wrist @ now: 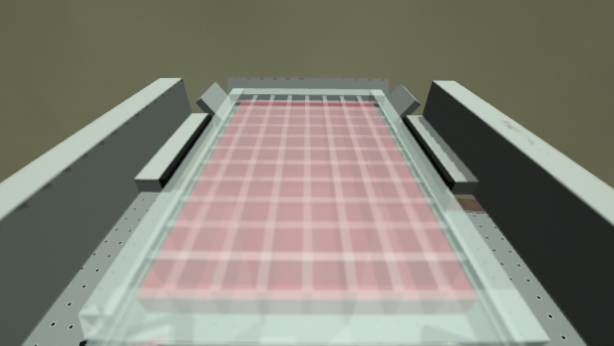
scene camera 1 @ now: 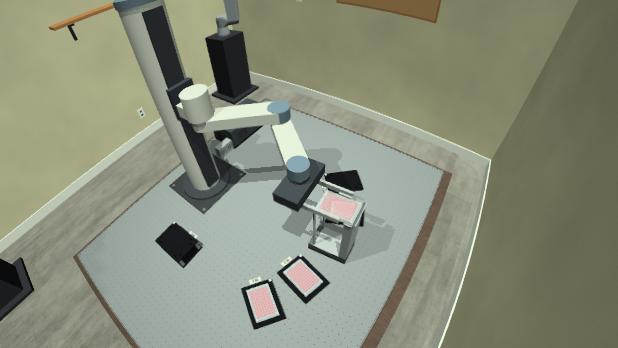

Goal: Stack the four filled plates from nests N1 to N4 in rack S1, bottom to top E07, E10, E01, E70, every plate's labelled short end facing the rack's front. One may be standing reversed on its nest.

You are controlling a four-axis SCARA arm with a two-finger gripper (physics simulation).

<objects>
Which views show the plate marked E07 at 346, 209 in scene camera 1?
The wrist view and scene camera 1: all of them.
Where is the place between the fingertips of my gripper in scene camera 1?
346, 207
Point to a plate marked E07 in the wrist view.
297, 209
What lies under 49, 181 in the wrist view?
My gripper.
</objects>
